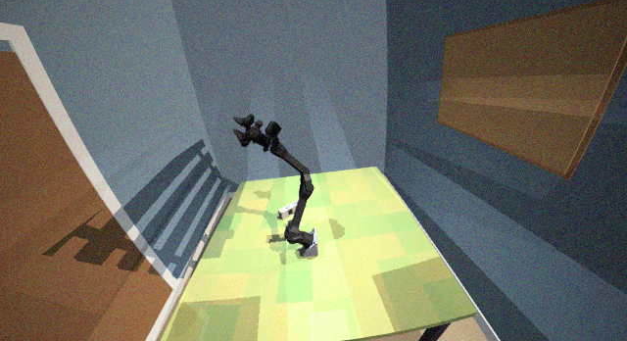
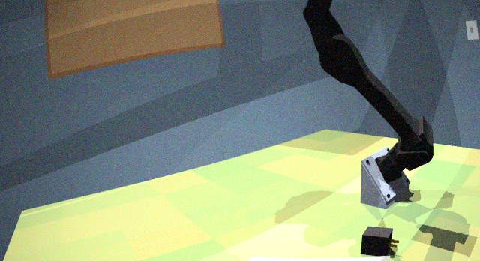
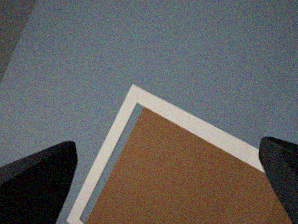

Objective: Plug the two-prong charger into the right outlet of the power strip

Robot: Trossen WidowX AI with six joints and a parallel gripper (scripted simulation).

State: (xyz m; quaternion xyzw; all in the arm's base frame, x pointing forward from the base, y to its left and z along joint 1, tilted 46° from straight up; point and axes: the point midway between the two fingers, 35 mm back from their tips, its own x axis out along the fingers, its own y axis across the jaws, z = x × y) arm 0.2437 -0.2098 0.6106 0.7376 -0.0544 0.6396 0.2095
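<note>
Right now the two-prong charger is 1 cm behind my gripper tip, 18 cm to the right of it and 66 cm below it.
</note>
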